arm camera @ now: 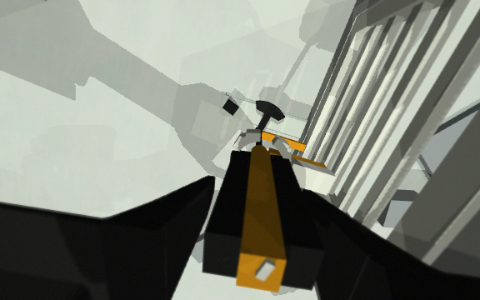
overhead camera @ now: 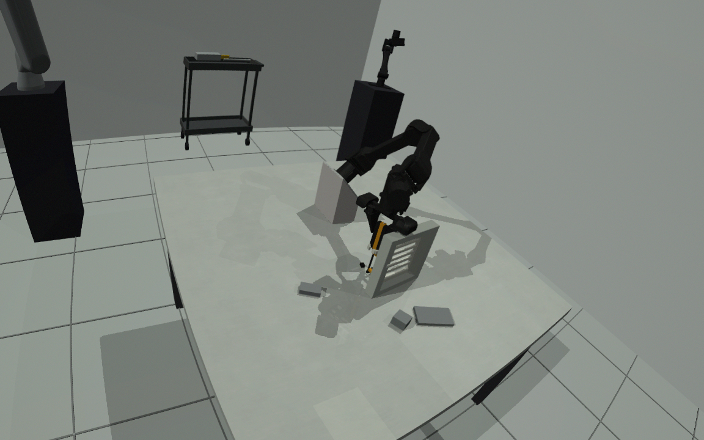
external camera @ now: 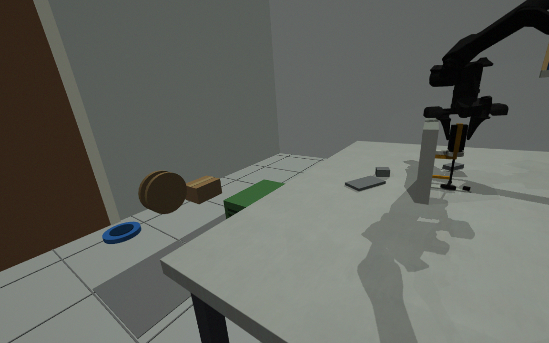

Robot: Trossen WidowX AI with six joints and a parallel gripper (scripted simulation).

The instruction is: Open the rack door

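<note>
The upright handle lies 10 mm to the left of my gripper tip and 30 mm below it. Round my gripper tip: flat grey plate: 240 mm ahead, 100 mm to the left, 150 mm below.
</note>
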